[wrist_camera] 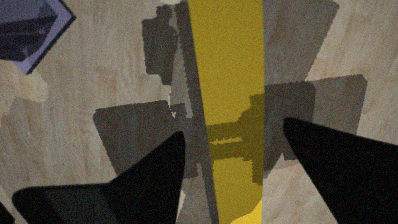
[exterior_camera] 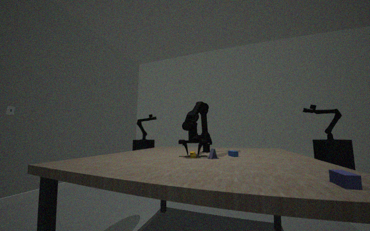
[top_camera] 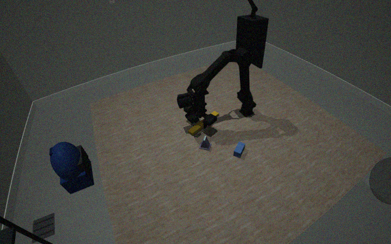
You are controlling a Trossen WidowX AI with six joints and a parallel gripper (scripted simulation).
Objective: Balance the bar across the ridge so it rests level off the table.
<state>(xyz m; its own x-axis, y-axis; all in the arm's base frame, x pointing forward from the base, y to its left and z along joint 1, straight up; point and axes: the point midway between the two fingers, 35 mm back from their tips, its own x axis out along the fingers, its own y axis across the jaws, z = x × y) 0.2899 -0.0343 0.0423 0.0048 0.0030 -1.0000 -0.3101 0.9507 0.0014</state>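
My gripper tip is 3 cm past the yellow bar and 1 cm to the left of it. From my gripper tip the other things lie so: purple block 45 cm ahead, 53 cm to the left, 1 cm above.
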